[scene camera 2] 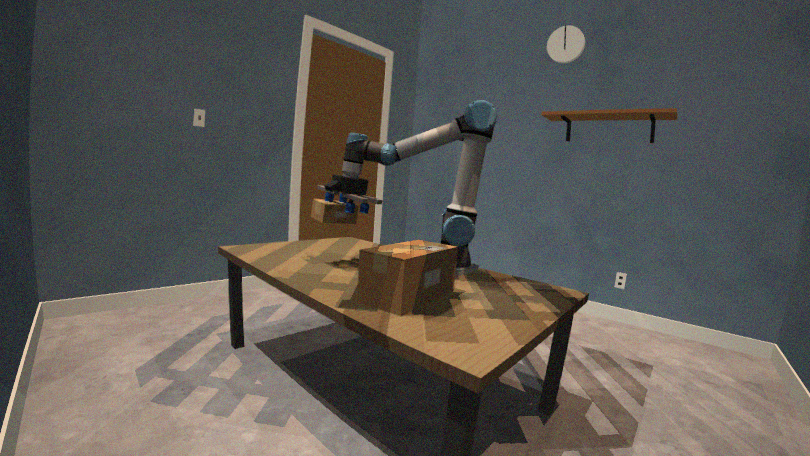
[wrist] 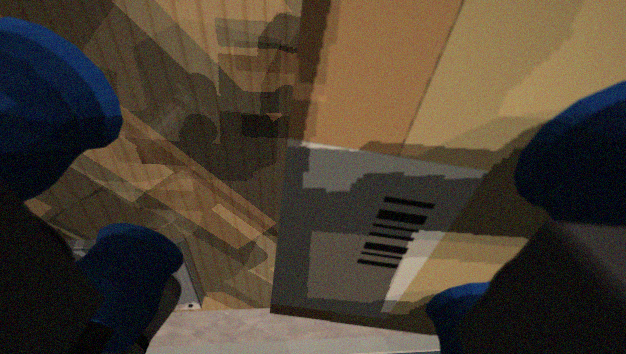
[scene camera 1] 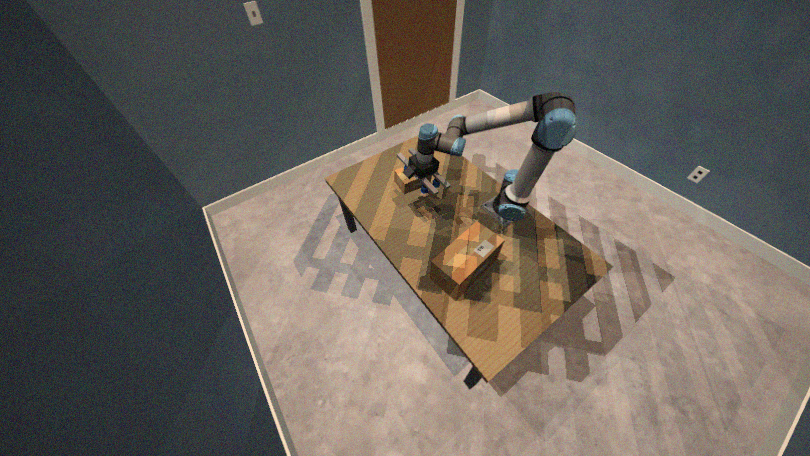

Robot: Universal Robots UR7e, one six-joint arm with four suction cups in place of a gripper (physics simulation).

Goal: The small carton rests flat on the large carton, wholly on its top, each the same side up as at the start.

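Frame: origin at the arm's base, x ahead, y left, z up, level; millimetres.
Seen in the pictures: hand, its tool point: [scene camera 2: 345, 208] [wrist: 302, 205].
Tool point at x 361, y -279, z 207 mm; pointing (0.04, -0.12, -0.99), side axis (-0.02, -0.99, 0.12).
Offsets run from my tool point to a thing's top centre. Level surfaces: height alone.
The small carton {28 mm up, 15 mm ahead, 49 mm right} [scene camera 1: 403, 180] [scene camera 2: 324, 210] [wrist: 370, 95] hangs above the far left part of the table, roughly level. Its white barcode label shows in the wrist view. My suction gripper [scene camera 1: 422, 177] [scene camera 2: 346, 202] [wrist: 310, 200] is over it and holds it off-centre: the cups on one side are on its top, the other cups stand out past its edge in free air. The large carton {79 mm down, 65 mm ahead, 408 mm left} [scene camera 1: 461, 261] [scene camera 2: 383, 283] stands on the table near the middle, apart from the small carton and lower than it, with a white label on its top and tape on its side.
The wooden table {231 mm down} [scene camera 1: 498, 334] [scene camera 2: 476, 358] carries the arm's base [scene camera 1: 511, 208] [scene camera 2: 459, 240], close behind the large carton. The base plate's corner [wrist: 190, 295] shows at the lower left in the wrist view. A wall shelf [scene camera 2: 612, 114] hangs far off to the right.
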